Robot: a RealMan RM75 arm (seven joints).
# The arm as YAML. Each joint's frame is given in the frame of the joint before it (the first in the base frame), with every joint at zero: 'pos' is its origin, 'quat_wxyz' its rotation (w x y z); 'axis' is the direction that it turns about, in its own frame. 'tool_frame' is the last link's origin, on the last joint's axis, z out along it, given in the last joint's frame.
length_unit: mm
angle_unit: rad
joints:
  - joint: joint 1
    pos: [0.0, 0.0, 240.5]
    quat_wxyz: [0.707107, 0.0, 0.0, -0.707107]
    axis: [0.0, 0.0, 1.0]
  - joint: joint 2
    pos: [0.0, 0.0, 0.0]
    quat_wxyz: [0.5, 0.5, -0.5, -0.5]
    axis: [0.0, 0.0, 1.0]
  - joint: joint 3
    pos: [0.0, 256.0, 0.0]
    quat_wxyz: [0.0, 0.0, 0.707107, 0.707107]
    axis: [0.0, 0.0, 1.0]
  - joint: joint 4
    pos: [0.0, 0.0, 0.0]
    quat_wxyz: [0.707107, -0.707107, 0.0, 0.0]
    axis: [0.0, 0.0, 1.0]
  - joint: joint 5
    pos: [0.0, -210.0, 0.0]
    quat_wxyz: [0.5, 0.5, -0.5, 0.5]
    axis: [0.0, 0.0, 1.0]
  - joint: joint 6
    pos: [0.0, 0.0, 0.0]
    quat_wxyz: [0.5, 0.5, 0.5, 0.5]
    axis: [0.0, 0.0, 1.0]
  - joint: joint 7
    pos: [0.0, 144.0, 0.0]
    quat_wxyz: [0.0, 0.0, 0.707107, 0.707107]
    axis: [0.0, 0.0, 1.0]
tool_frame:
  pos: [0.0, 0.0, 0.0]
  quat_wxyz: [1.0, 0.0, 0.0, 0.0]
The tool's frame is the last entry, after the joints.
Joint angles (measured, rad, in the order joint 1, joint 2, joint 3, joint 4, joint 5, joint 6, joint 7), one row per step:
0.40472 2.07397 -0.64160 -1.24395 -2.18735 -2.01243 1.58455
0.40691 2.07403 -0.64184 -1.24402 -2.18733 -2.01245 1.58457
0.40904 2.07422 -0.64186 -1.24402 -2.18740 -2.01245 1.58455
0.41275 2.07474 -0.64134 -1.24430 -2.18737 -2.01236 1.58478
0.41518 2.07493 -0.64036 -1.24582 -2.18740 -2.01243 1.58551
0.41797 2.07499 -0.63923 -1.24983 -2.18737 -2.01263 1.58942
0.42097 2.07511 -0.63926 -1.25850 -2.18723 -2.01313 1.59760
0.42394 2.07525 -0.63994 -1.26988 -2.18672 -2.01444 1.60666
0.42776 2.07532 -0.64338 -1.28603 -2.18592 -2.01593 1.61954
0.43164 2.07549 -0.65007 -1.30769 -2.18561 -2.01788 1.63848
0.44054 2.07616 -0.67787 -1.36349 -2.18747 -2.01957 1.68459
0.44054 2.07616 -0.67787 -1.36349 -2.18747 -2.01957 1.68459
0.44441 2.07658 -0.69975 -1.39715 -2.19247 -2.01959 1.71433
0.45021 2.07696 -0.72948 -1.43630 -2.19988 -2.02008 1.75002
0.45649 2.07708 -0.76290 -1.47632 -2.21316 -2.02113 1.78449
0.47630 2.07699 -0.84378 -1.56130 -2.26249 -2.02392 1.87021
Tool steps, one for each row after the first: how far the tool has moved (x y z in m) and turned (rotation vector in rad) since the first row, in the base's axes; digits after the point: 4 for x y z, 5 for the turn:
-0.0006 0.0006 0.0000 -0.00019 -0.00005 0.00234
-0.0013 0.0011 -0.0001 -0.00030 0.00006 0.00446
-0.0023 0.0020 -0.0002 0.00012 0.00059 0.00784
-0.0031 0.0027 0.0001 0.00149 0.00029 0.00989
-0.0041 0.0035 0.0008 0.00372 -0.00096 0.01054
-0.0057 0.0045 0.0019 0.00663 -0.00447 0.01043
-0.0077 0.0055 0.0034 0.00985 -0.00917 0.01157
-0.0106 0.0069 0.0051 0.01295 -0.01680 0.01393
-0.0142 0.0083 0.0071 0.01507 -0.02789 0.01490
-0.0241 0.0117 0.0104 0.01634 -0.06261 0.02231
-0.0241 0.0117 0.0104 0.01634 -0.06261 0.02231
-0.0298 0.0133 0.0114 0.01386 -0.08771 0.02403
-0.0372 0.0151 0.0119 0.00828 -0.11899 0.02808
-0.0445 0.0166 0.0118 0.00113 -0.15660 0.03346
-0.0606 0.0201 0.0098 -0.01551 -0.25321 0.03402

